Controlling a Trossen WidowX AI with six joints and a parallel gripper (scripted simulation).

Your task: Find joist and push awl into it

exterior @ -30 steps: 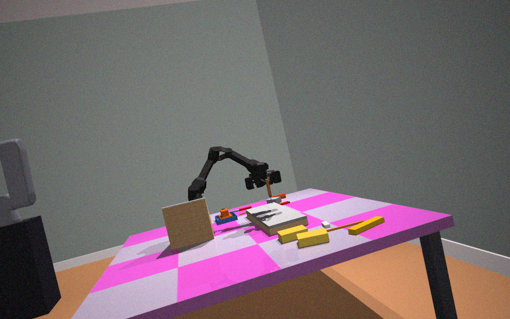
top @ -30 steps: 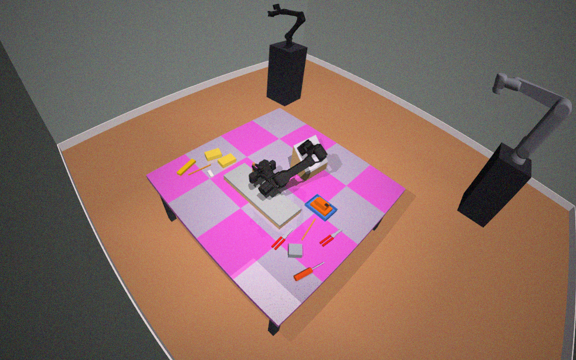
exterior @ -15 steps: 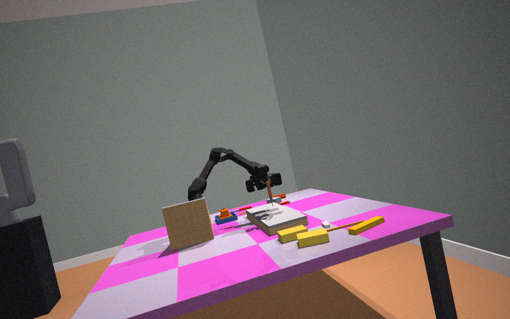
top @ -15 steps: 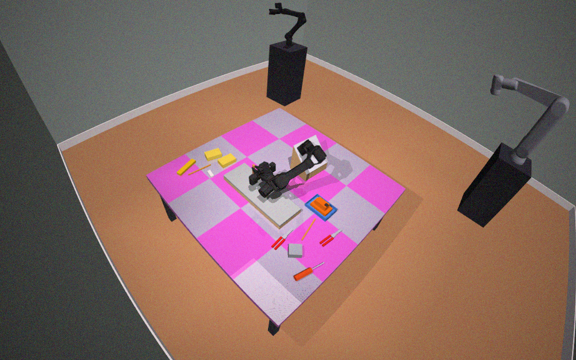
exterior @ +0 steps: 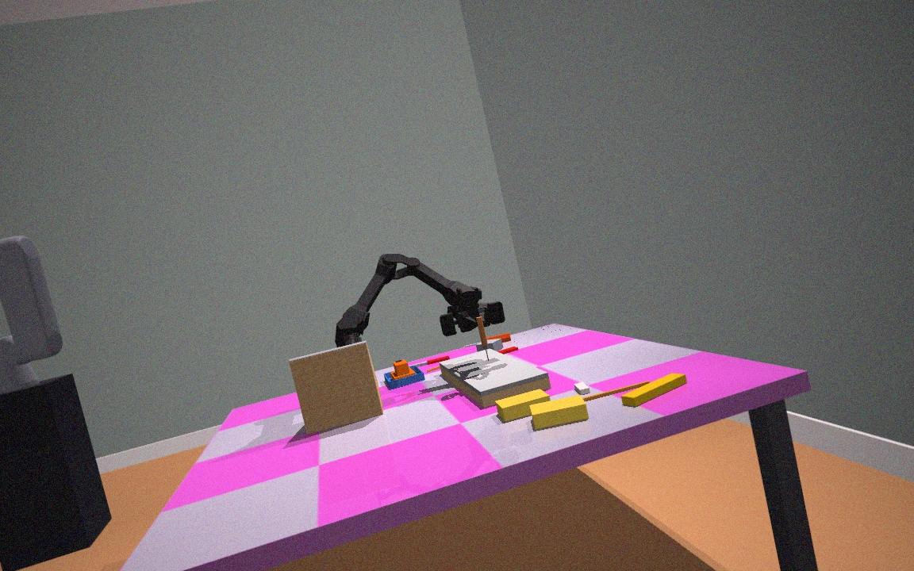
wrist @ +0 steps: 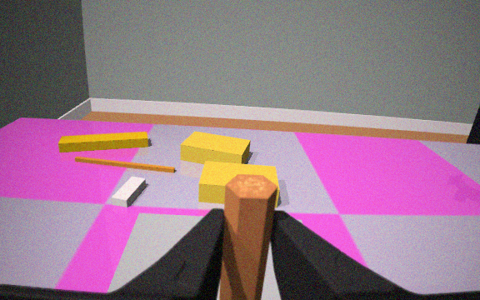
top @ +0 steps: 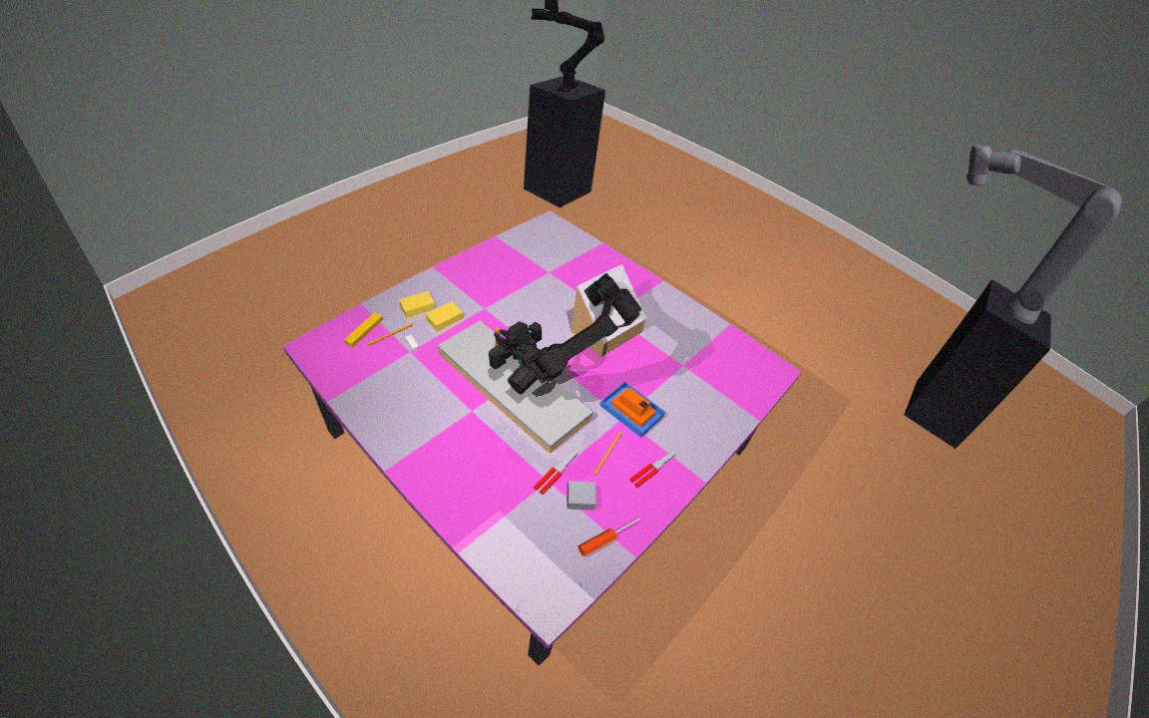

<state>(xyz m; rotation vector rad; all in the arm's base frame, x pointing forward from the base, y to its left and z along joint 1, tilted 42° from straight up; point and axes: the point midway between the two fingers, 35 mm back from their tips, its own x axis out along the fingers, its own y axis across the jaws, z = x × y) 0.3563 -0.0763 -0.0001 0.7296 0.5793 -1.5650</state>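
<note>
Right now the brown-handled awl is 60 mm below my gripper tip. From my gripper tip the other things lie so: blue tray: 180 mm behind, 410 mm to the left, 160 mm below; then small white block: 120 mm ahead, 290 mm to the right, 170 mm below; then orange stud finder: 180 mm behind, 420 mm to the left, 130 mm below.
</note>
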